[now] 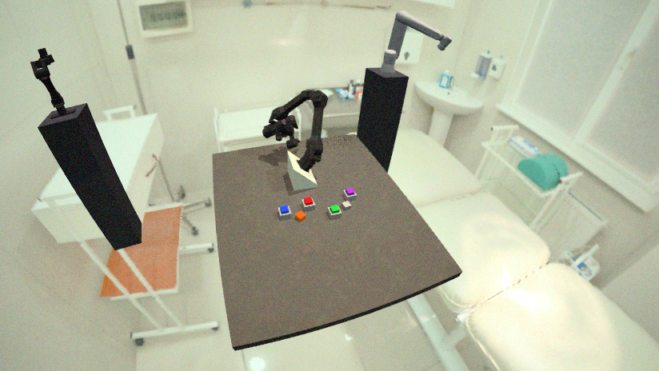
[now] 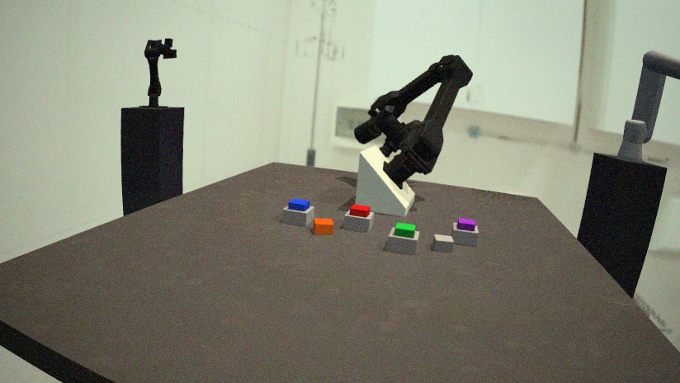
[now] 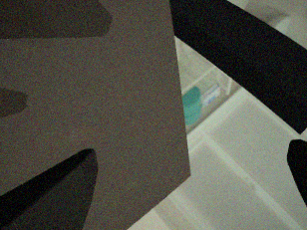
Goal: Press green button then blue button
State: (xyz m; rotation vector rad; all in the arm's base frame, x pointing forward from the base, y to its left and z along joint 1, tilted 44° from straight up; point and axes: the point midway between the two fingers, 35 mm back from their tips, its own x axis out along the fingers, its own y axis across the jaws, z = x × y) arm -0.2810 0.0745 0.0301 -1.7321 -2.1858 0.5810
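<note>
Now: gripper tip 58 cm short of the green button, 7 cm to the left of it and 3 cm above it. Round my gripper tip: red button (49 cm ahead, 16 cm to the right, 3 cm below); then grey block (57 cm ahead, 6 cm below); then purple button (51 cm ahead, 5 cm to the left, 3 cm below).
</note>
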